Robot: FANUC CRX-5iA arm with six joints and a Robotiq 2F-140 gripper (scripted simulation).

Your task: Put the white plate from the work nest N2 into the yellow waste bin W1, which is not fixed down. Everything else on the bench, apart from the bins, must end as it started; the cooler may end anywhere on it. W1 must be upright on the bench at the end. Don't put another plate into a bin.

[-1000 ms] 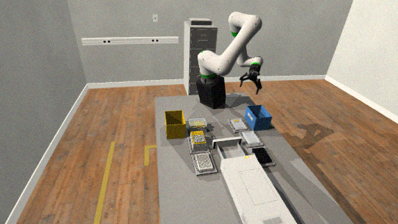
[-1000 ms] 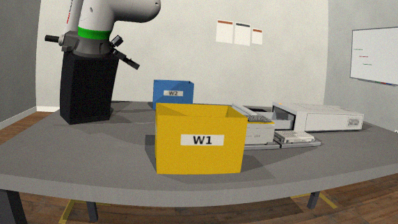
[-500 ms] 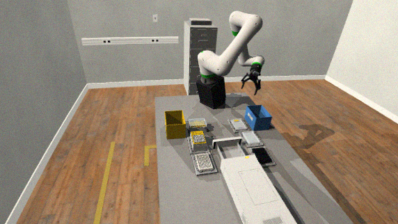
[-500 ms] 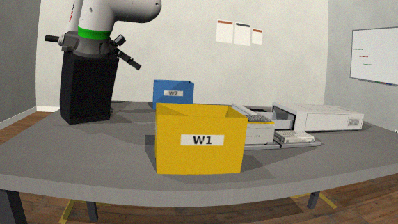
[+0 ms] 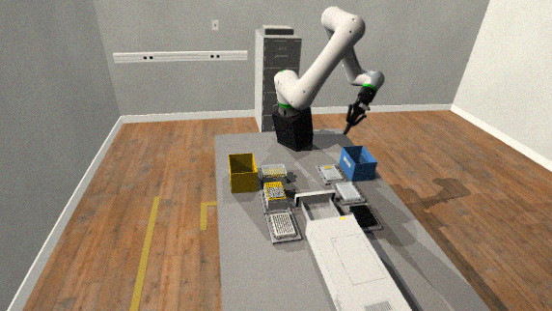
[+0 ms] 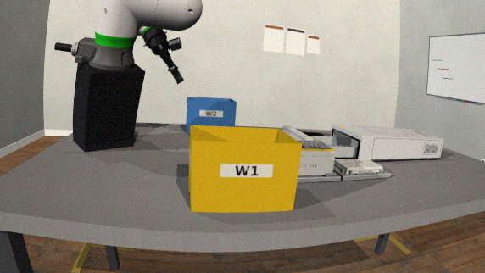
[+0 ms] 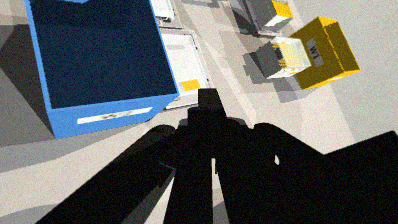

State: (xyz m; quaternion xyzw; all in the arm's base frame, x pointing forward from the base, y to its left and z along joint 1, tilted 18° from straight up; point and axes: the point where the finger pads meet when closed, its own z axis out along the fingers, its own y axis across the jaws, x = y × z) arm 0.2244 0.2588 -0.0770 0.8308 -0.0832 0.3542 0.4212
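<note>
Right now my hand is 440 mm short of the white plate, 520 mm to the left of it and 190 mm above it. From my hand the other things lie so: black plate: 480 mm ahead, 140 mm to the right, 190 mm below; then blue bin W2: 140 mm ahead, 20 mm to the left, 170 mm below; then pale plate: 300 mm ahead, 120 mm to the right, 190 mm below.
</note>
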